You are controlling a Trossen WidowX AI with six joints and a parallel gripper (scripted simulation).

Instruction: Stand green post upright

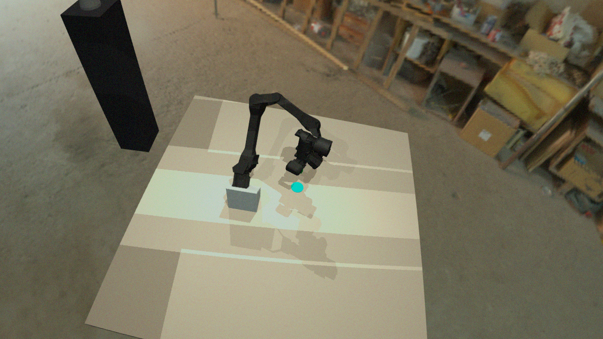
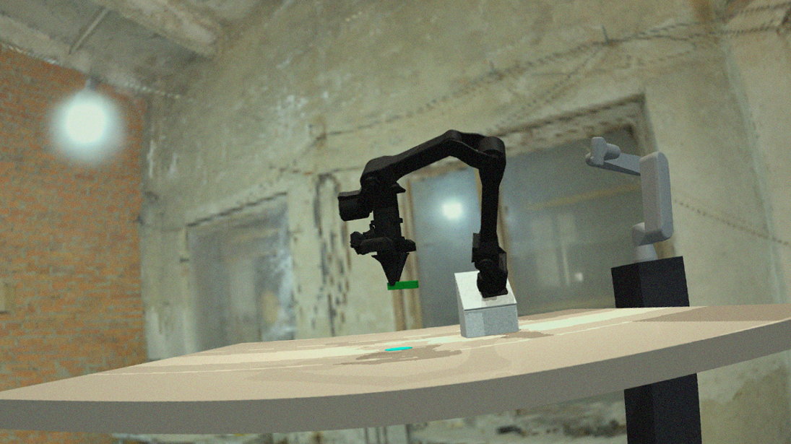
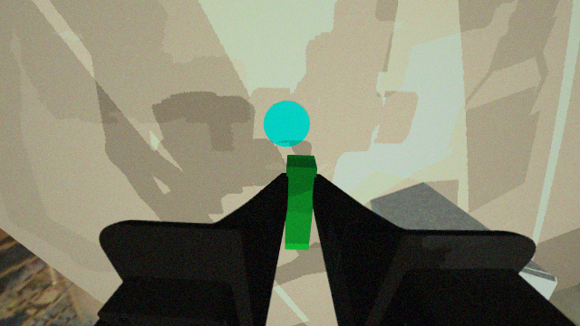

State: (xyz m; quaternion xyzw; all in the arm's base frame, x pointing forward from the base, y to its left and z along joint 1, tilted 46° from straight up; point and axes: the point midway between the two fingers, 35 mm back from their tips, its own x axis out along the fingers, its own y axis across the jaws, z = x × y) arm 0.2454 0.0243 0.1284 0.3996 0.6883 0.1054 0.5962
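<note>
My gripper tip is now 140 mm above the cyan circle. Round my gripper tip: green post: 20 mm behind, 10 mm to the left.
</note>
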